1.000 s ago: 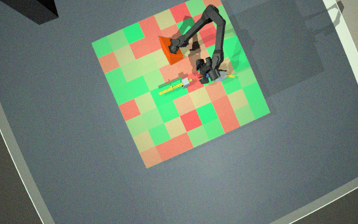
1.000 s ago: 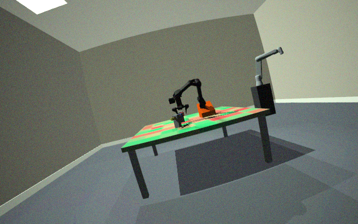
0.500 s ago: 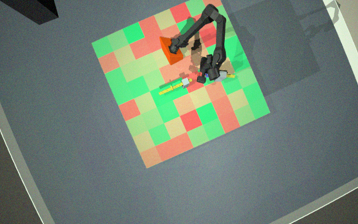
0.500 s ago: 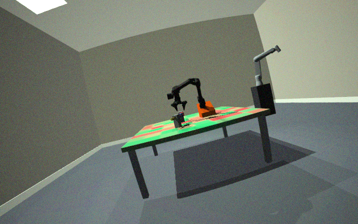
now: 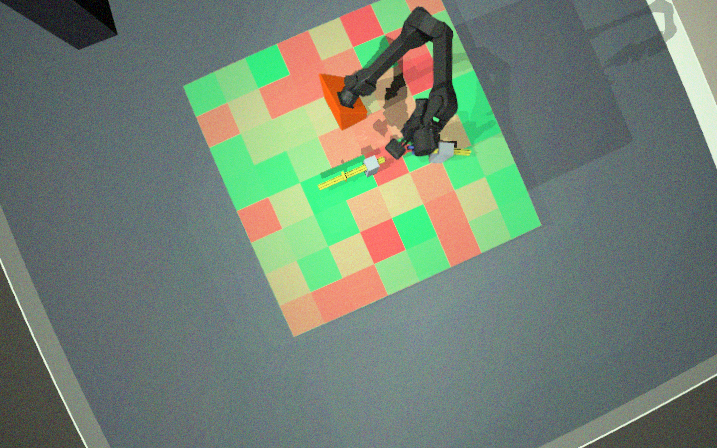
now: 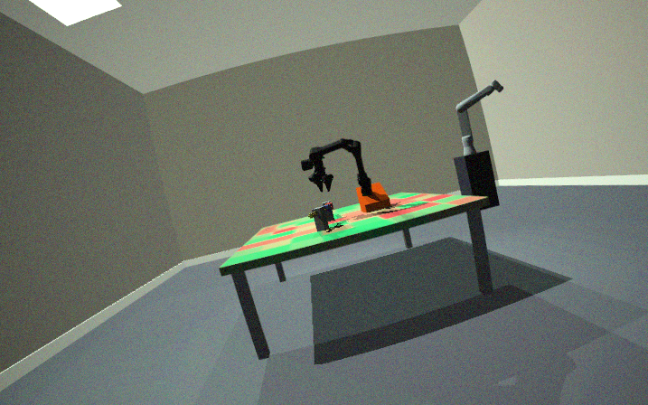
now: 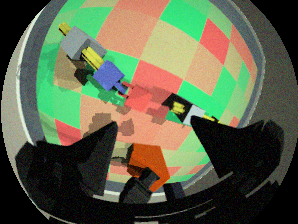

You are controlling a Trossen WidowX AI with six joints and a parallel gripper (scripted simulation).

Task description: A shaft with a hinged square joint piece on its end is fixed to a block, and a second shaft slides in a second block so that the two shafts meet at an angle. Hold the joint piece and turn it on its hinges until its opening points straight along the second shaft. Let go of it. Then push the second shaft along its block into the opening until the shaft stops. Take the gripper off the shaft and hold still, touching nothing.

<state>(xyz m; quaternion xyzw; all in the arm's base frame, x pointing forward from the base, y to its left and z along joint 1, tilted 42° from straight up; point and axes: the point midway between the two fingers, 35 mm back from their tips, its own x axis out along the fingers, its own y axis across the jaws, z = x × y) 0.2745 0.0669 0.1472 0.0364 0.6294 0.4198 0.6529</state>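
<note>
My gripper tip is now 90 mm above the red square joint piece and 20 mm to the right of it.
</note>
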